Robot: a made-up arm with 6 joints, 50 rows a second.
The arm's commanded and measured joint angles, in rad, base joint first. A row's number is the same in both.
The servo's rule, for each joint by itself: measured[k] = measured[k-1] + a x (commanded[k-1-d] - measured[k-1]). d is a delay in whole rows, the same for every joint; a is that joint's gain. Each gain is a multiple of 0.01, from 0.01 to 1. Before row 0 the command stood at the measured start. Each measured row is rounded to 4 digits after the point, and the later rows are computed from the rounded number. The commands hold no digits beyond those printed.
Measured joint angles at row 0:
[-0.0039, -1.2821, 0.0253, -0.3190, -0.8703, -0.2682]
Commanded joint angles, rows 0 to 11:
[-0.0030, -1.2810, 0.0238, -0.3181, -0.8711, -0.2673]
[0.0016, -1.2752, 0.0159, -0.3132, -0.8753, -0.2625]
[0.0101, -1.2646, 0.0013, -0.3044, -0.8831, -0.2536]
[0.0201, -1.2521, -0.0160, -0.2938, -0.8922, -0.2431]
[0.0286, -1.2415, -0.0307, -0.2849, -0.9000, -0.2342]
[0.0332, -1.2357, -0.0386, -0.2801, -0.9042, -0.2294]
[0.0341, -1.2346, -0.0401, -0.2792, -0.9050, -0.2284]
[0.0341, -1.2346, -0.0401, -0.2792, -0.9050, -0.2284]
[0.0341, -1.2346, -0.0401, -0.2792, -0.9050, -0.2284]
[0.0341, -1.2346, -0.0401, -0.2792, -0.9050, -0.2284]
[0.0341, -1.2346, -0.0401, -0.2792, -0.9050, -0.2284]
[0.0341, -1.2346, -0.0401, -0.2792, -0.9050, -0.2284]
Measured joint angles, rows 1 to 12:
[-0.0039, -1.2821, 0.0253, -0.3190, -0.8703, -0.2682]
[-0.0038, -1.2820, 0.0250, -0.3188, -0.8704, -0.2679]
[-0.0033, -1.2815, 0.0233, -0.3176, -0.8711, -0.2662]
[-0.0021, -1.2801, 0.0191, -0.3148, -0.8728, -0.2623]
[-0.0001, -1.2779, 0.0124, -0.3104, -0.8755, -0.2563]
[0.0025, -1.2750, 0.0042, -0.3050, -0.8789, -0.2494]
[0.0053, -1.2719, -0.0039, -0.2998, -0.8824, -0.2432]
[0.0079, -1.2689, -0.0108, -0.2955, -0.8856, -0.2386]
[0.0103, -1.2662, -0.0164, -0.2921, -0.8883, -0.2354]
[0.0124, -1.2637, -0.0209, -0.2894, -0.8906, -0.2332]
[0.0144, -1.2614, -0.0245, -0.2873, -0.8926, -0.2317]
[0.0162, -1.2593, -0.0275, -0.2856, -0.8943, -0.2307]
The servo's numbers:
d 1
a 0.09 0.08 0.19 0.21 0.14 0.31

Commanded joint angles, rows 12 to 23:
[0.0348, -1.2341, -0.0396, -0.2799, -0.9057, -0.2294]
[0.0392, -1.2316, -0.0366, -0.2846, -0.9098, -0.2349]
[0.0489, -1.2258, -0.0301, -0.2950, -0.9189, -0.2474]
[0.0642, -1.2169, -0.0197, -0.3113, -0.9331, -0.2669]
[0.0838, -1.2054, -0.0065, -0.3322, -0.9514, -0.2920]
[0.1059, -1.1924, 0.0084, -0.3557, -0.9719, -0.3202]
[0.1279, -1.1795, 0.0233, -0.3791, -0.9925, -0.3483]
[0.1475, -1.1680, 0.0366, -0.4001, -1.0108, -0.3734]
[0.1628, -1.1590, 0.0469, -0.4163, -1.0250, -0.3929]
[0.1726, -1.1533, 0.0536, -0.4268, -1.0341, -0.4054]
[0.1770, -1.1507, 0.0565, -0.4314, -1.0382, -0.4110]
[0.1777, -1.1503, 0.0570, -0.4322, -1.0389, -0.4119]
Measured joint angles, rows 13 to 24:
[0.0178, -1.2573, -0.0299, -0.2843, -0.8958, -0.2300]
[0.0193, -1.2554, -0.0317, -0.2834, -0.8972, -0.2298]
[0.0211, -1.2535, -0.0326, -0.2837, -0.8990, -0.2314]
[0.0236, -1.2513, -0.0321, -0.2861, -0.9018, -0.2364]
[0.0273, -1.2485, -0.0297, -0.2914, -0.9062, -0.2459]
[0.0324, -1.2451, -0.0253, -0.3000, -0.9125, -0.2602]
[0.0390, -1.2409, -0.0189, -0.3117, -0.9208, -0.2788]
[0.0470, -1.2360, -0.0109, -0.3259, -0.9308, -0.3003]
[0.0560, -1.2306, -0.0019, -0.3415, -0.9420, -0.3230]
[0.0656, -1.2249, 0.0074, -0.3572, -0.9536, -0.3447]
[0.0752, -1.2192, 0.0162, -0.3718, -0.9649, -0.3635]
[0.0844, -1.2137, 0.0239, -0.3843, -0.9752, -0.3782]

